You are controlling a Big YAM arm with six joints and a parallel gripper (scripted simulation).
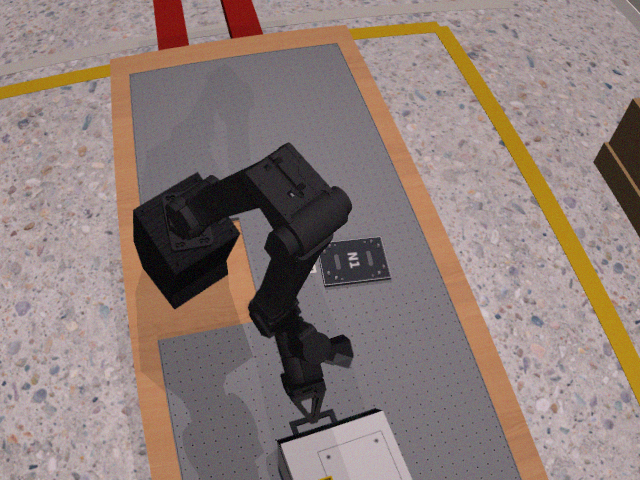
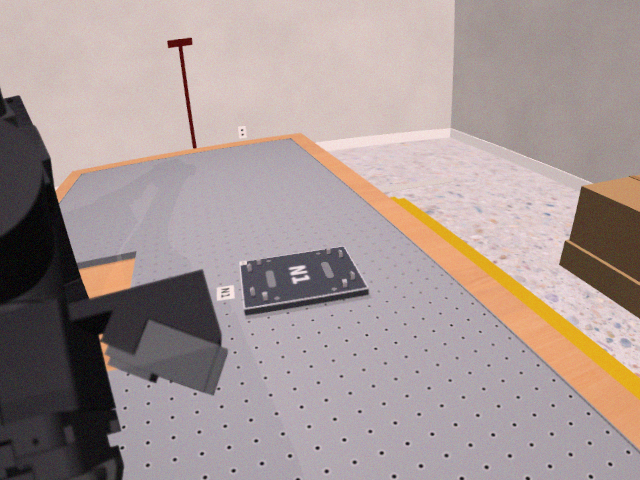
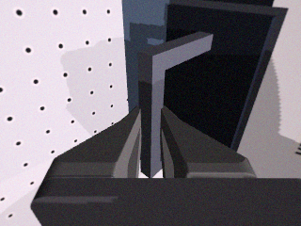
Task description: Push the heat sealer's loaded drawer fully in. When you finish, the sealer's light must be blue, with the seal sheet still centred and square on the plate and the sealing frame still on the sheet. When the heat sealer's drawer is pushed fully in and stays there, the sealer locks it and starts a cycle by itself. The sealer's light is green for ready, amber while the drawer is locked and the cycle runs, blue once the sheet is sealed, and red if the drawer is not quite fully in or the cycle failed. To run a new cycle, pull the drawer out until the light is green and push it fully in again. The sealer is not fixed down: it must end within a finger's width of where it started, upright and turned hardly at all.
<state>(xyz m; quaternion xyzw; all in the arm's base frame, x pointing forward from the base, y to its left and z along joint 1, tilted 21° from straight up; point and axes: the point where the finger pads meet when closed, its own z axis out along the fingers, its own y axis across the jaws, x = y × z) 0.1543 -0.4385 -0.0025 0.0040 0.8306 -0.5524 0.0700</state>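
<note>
The black drawer is 120 mm to the right of my hand and 10 mm below it.
</note>
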